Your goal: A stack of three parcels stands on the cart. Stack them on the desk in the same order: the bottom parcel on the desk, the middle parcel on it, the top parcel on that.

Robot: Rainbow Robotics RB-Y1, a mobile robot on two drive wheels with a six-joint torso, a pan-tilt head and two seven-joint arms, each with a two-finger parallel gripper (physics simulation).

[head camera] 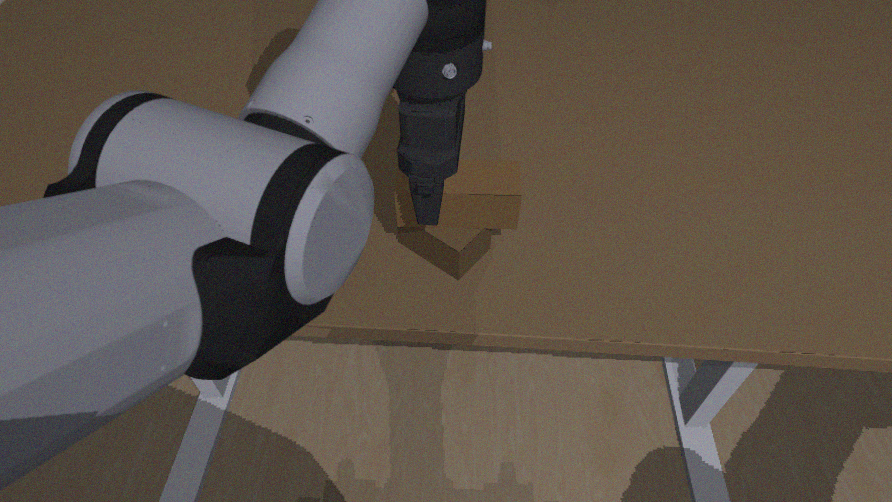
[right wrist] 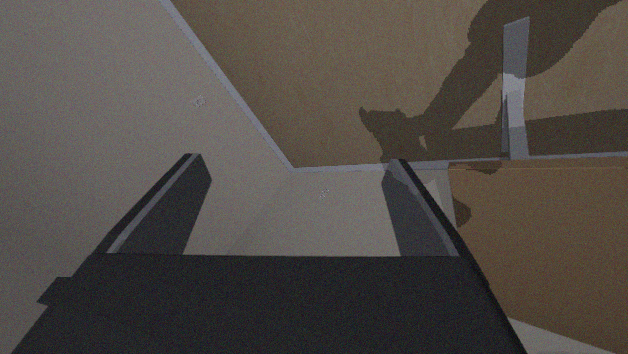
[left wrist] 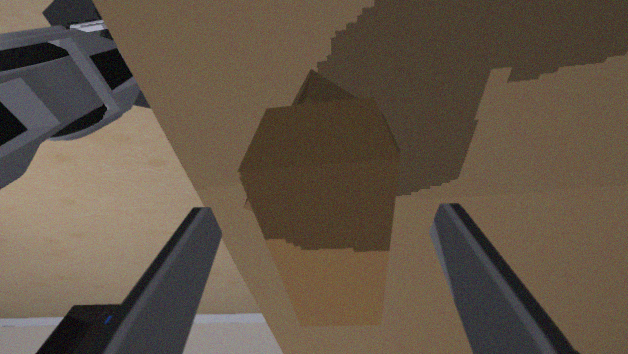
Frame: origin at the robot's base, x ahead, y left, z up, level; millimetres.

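Seen in the pictures: left gripper, between the fingertips: (head camera: pixel 434 185) (left wrist: pixel 322 219); right gripper, between the fingertips: (right wrist: pixel 297 169).
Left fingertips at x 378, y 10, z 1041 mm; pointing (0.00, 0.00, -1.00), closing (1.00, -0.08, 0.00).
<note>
A point is followed by its place in that frame.
An upright-edged cardboard parcel (head camera: pixel 490 212) @(x 353, y -50, z 1027 mm) (left wrist: pixel 320 200) @(x 379, y 34, z 1053 mm) rests on a lower parcel (head camera: pixel 458 260) @(x 320, y -18, z 986 mm) (left wrist: pixel 325 90) @(x 383, y 46, z 976 mm) that is turned at an angle, one corner pointing to the desk's near edge. They stand on the brown desk (head camera: pixel 674 187) @(x 474, y -291, z 951 mm) (left wrist: pixel 550 240) @(x 603, y -149, z 951 mm). I cannot tell whether a third parcel is in this stack. My left gripper (head camera: pixel 427 222) (left wrist: pixel 322 219) @(x 378, y 10, z 1041 mm) is open and empty; its fingertips are apart from the upper parcel, which shows between and beyond them in the left wrist view. My right gripper (right wrist: pixel 297 169) @(x -59, y -760, z 1246 mm) is open and empty, beside the desk (right wrist: pixel 555 230) @(x 394, y -605, z 951 mm). The cart does not show.
The desk's near edge (head camera: pixel 530 345) @(x 248, y -95, z 934 mm) runs across the head view, with pale legs (head camera: pixel 202 437) (head camera: pixel 702 440) below it. Part of the robot's grey and black body (left wrist: pixel 65 80) @(x -130, y 16, z 644 mm) shows at upper left in the left wrist view. A dark box (left wrist: pixel 80 325) @(x -2677, y -2538, z 128 mm) lies at its lower left.
</note>
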